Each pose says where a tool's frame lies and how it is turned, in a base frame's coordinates. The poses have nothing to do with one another.
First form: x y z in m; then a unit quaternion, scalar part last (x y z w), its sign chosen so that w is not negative.
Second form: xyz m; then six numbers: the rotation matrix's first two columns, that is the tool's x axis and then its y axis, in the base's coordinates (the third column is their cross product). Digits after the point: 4 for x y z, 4 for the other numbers.
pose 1, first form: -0.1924 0.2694 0.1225 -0.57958 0.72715 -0.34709 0.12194
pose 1, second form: -0.1924 0.2694 0.1225 -0.2984 -0.9275 0.2250 -0.7582 0.0872 -0.6461
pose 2, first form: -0.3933 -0.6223 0.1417 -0.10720 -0.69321 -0.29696 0.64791
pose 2, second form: -0.3933 -0.6223 0.1417 -0.1374 -0.2362 0.9619 0.5334 0.8006 0.2728
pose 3, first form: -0.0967 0.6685 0.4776 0.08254 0.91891 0.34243 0.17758
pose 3, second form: -0.0967 0.6685 0.4776 -0.9233 0.2733 -0.2698 0.0301 0.7519 0.6586
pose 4, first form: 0.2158 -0.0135 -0.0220 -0.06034 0.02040 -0.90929 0.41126
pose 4, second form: 0.2158 -0.0135 -0.0220 -0.6544 -0.7504 0.0930 0.7454 -0.6609 -0.0867
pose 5, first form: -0.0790 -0.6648 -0.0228 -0.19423 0.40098 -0.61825 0.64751
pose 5, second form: -0.0790 -0.6648 -0.0228 -0.0860 -0.9564 -0.2791 0.6449 0.1601 -0.7473
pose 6, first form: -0.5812 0.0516 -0.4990 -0.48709 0.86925 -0.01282 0.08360
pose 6, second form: -0.5812 0.0516 -0.4990 -0.5115 -0.8489 -0.1328 -0.8447 0.5252 -0.1037
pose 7, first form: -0.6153 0.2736 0.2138 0.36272 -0.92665 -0.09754 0.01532
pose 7, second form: -0.6153 0.2736 0.2138 -0.7364 -0.6752 -0.0424 -0.6692 0.7178 0.1919
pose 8, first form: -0.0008 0.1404 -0.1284 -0.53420 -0.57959 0.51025 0.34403
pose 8, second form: -0.0008 0.1404 -0.1284 -0.1926 0.9703 -0.1464 0.2681 -0.0914 -0.9590
